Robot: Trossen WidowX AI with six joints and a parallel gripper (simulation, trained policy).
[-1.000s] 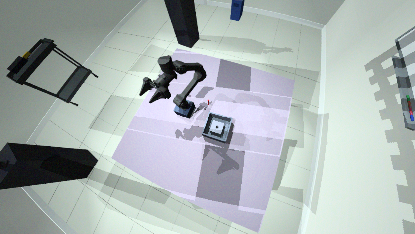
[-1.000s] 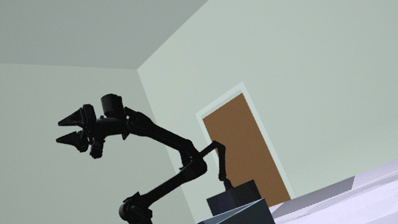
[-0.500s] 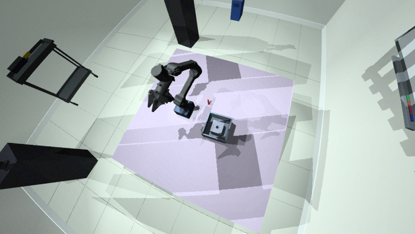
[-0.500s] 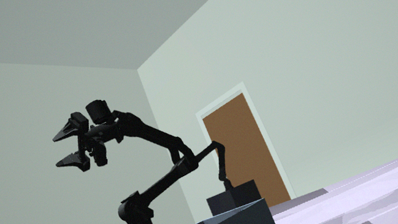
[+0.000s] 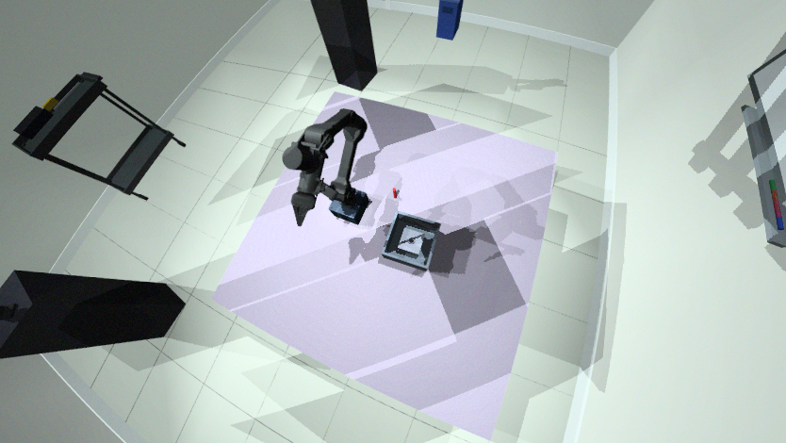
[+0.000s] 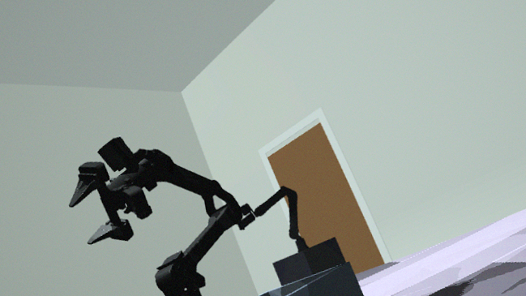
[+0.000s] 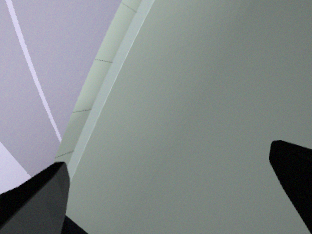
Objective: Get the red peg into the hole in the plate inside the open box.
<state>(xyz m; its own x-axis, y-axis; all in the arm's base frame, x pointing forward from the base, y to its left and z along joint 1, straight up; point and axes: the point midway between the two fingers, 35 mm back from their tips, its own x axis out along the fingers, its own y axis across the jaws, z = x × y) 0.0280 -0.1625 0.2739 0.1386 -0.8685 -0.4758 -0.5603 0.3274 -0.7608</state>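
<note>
The red peg lies 33 cm to the left of my gripper tip, 31 cm below it and 11 cm ahead of it. From my gripper tip the other things lie so: grey box: 32 cm below, 29 cm ahead, 17 cm to the left; then grey plate: 30 cm below, 29 cm ahead, 17 cm to the left.
</note>
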